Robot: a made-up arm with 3 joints. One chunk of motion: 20 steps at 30 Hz.
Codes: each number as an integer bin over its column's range. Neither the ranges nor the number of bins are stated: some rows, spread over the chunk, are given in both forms.
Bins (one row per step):
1: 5 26 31
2: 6 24 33
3: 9 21 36
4: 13 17 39
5: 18 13 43
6: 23 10 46
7: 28 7 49
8: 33 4 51
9: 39 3 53
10: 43 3 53
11: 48 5 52
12: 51 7 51
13: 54 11 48
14: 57 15 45
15: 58 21 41
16: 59 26 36
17: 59 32 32
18: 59 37 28
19: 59 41 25
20: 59 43 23
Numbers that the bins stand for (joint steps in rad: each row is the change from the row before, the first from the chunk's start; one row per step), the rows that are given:
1: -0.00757 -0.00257 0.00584
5: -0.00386 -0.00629 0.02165
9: 0.00214 -0.00914 0.03483
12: 0.00557 -0.00800 0.03219
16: 0.00786 -0.00257 0.01243
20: 0.00786 0.00229 -0.00470
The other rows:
2: -0.00729 -0.00314 0.00848
3: -0.00643 -0.00400 0.01243
4: -0.00529 -0.00514 0.01638
6: -0.00243 -0.00714 0.02560
7: -0.00100 -0.00800 0.02956
8: 0.00043 -0.00886 0.03219
10: 0.00329 -0.00914 0.03483
11: 0.00471 -0.00857 0.03351
13: 0.00643 -0.00686 0.02824
14: 0.00729 -0.00571 0.02429
15: 0.00757 -0.00400 0.01902
17: 0.00786 -0.00086 0.00716
18: 0.00786 0.00057 0.00189
19: 0.00786 0.00171 -0.00206

